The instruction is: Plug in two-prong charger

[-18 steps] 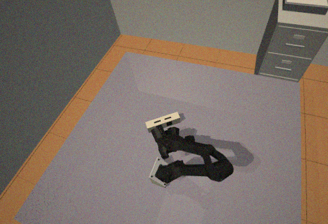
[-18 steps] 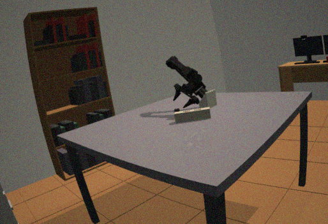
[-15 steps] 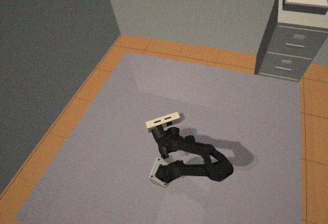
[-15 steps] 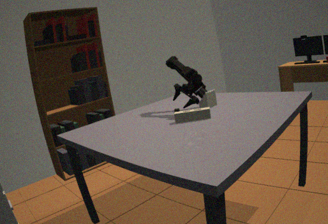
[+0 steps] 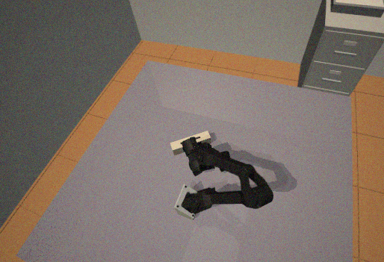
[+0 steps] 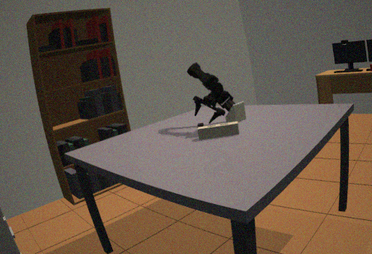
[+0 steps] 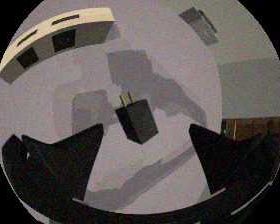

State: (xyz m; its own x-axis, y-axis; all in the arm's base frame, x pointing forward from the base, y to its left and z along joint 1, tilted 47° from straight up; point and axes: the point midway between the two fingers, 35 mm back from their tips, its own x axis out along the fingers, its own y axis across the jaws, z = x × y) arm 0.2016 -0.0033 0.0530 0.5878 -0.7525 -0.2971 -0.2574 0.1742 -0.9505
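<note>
Now: the dark charger 4 cm below my gripper tip and 2 cm ahead of it.
</note>
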